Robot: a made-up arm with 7 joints.
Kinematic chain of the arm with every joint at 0, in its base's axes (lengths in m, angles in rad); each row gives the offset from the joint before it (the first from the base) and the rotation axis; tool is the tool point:
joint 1: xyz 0 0 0 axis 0 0.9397 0.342
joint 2: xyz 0 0 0 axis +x
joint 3: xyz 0 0 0 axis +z
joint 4: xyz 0.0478 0 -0.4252 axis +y
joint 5: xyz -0.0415 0 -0.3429 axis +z
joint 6: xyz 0 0 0 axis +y
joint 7: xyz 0 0 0 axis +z
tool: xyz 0 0 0
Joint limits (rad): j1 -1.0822..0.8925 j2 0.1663..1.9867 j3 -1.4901..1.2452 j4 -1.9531..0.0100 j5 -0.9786..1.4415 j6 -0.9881..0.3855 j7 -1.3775..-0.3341
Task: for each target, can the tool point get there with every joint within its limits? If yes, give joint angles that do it. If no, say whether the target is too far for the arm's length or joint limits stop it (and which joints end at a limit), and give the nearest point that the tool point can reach.
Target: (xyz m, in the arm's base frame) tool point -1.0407 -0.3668 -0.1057
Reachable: no: too far | nearest point -0.5507 -0.1075 -0.5276 | short by 0.697 m
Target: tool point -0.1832 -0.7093 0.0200
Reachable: no: joint limits stop it (at a limit: joint 1, joint 2, joint 3, joint 4) | nearest point -0.1840 -0.3444 -0.3252 | short by 0.502 m
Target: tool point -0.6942 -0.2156 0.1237
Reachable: no: joint limits stop it (at a limit: joint 1, joint 3, joint 4) | nearest point -0.3499 -0.0596 -0.3637 | short by 0.617 m
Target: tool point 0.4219 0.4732 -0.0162
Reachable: yes | joints -0.3122 1.6376 -0.4414 -1.4588 -0.5552 -0.0525 -0.6088
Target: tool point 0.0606 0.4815 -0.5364
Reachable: yes | joints 0.3561 0.9090 -0.3128 -0.9591 -0.5994 -0.7791 -0.9290
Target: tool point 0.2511 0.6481 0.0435
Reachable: yes | joints -0.0213 1.2594 0.7617 -1.1375 -0.1996 -0.3022 -0.9290
